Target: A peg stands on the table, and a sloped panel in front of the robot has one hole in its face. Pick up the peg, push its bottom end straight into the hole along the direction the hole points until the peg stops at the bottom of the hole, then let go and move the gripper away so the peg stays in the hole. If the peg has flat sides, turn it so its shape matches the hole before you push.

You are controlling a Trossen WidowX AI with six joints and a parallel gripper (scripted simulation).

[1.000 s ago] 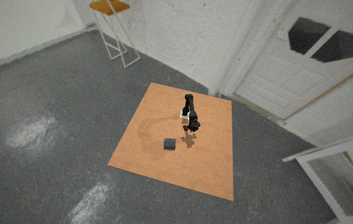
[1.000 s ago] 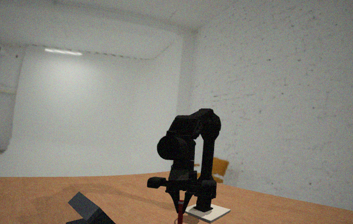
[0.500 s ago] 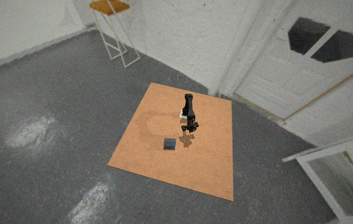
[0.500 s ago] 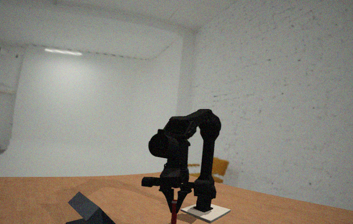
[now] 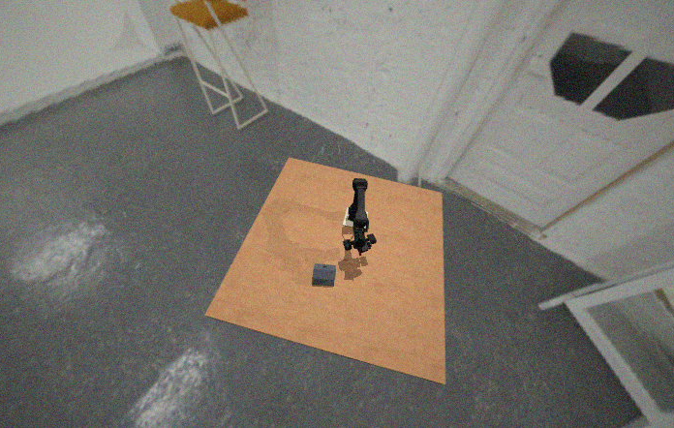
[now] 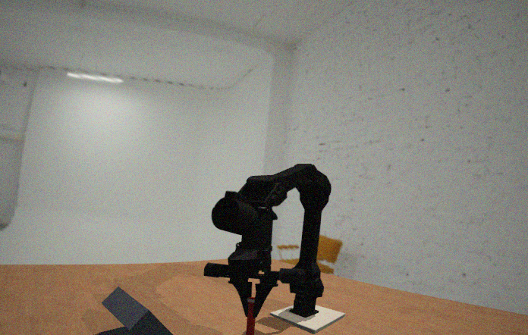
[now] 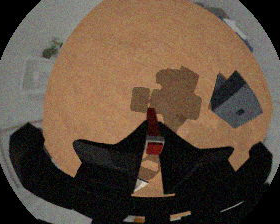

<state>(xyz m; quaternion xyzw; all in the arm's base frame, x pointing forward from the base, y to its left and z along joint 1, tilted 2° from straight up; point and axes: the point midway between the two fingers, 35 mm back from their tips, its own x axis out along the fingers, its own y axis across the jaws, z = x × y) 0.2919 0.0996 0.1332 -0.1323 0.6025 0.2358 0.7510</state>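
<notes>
The grey sloped panel is 170 mm ahead of my gripper tip, 170 mm to the right of it and 60 mm below it. From my gripper tip the other things lie so: red peg 20 mm above.
</notes>
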